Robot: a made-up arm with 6 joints.
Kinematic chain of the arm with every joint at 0, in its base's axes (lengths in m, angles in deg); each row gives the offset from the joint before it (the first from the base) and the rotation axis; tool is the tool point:
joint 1: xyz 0 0 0.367 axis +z
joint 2: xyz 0 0 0 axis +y
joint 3: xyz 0 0 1.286 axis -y
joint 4: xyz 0 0 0 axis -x
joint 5: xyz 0.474 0 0 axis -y
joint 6: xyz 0 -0.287 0 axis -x
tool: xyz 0 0 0
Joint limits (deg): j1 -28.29..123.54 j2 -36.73..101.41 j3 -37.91..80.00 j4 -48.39..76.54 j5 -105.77..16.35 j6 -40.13..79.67
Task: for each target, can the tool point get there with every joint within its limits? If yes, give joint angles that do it. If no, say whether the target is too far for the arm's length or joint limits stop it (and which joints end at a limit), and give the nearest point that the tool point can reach.
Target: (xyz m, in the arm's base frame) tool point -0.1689 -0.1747 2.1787
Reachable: yes | joints 14.43 -8.18 55.89 63.71 -24.72 4.29
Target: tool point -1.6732 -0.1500 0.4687
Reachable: no: joint limits stop it (at a limit: joint 2, joint 3, joint 4) | nearest point -1.2285 -0.1101 1.6955 | short by 1.306 m
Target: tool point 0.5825 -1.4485 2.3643
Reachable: no: too far | nearest point 0.4175 -1.0382 1.8237 | short by 0.698 m
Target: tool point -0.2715 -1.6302 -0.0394
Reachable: no: joint limits stop it (at a limit: joint 1, joint 2, joint 3) | nearest point 0.6241 -0.6536 -0.1477 | short by 1.330 m
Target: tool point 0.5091 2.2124 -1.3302
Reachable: no: too far | nearest point 0.3536 1.5368 -0.3384 | short by 1.210 m
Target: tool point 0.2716 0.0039 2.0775
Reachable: yes | joints 68.62 -6.11 71.13 -28.79 4.03 66.14
